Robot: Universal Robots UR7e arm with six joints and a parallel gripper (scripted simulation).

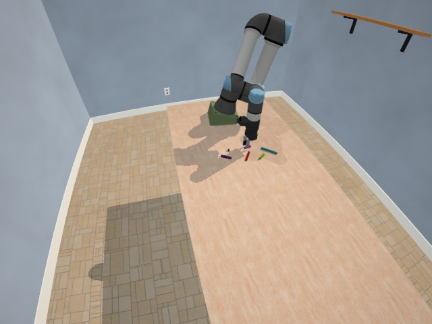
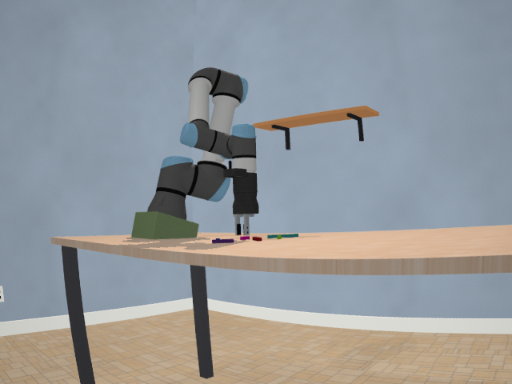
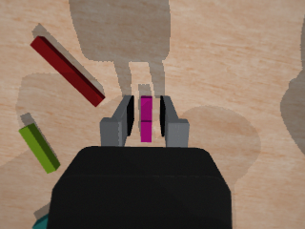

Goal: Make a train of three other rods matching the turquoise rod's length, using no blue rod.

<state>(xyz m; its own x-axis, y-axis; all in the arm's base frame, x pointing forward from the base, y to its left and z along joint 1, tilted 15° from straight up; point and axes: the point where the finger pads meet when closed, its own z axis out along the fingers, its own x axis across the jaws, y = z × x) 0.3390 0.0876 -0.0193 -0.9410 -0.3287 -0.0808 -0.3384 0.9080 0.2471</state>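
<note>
The purple rod lies 7 cm ahead of my hand, 13 cm to the right of it and 3 cm below it. Round my hand: lime rod: 8 cm ahead, 8 cm to the left, 3 cm below; then blue rod: 1 cm ahead, 10 cm to the right, 3 cm below; then red rod: 7 cm ahead, 3 cm below.
</note>
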